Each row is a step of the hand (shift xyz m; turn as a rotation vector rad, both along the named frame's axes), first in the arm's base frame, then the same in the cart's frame.
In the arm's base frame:
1: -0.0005 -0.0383 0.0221 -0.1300 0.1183 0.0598
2: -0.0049 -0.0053 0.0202 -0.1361 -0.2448 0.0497
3: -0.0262 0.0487 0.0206 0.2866 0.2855 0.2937
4: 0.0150 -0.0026 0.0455 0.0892 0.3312 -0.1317
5: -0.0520 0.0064 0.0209 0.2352 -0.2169 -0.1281
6: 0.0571 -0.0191 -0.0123 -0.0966 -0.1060 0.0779
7: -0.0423 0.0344 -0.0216 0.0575 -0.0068 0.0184
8: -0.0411 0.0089 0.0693 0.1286 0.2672 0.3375
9: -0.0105 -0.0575 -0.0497 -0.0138 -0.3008 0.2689
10: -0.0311 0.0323 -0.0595 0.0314 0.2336 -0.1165
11: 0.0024 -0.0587 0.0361 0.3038 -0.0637 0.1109
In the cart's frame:
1: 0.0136 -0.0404 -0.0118 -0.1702 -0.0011 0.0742
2: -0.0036 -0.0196 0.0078 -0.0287 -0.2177 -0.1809
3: -0.0449 0.0086 0.0374 0.1278 0.0150 0.4831
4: 0.0118 -0.0328 0.0329 -0.0437 0.3227 0.1702
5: -0.0514 -0.0233 -0.0001 0.3103 0.0153 -0.1491
6: 0.0606 0.0101 -0.0012 -0.0504 -0.1452 -0.0548
7: -0.0511 0.0283 -0.0053 0.0541 -0.0056 0.0272
8: -0.0455 -0.0561 0.0368 -0.0119 -0.0640 0.4445
9: 0.0168 0.0001 -0.0749 0.0915 -0.3917 -0.0346
10: -0.0376 0.0582 -0.0274 -0.0581 0.2386 0.0938
11: 0.0236 -0.0629 -0.0156 0.2959 -0.0570 0.1335

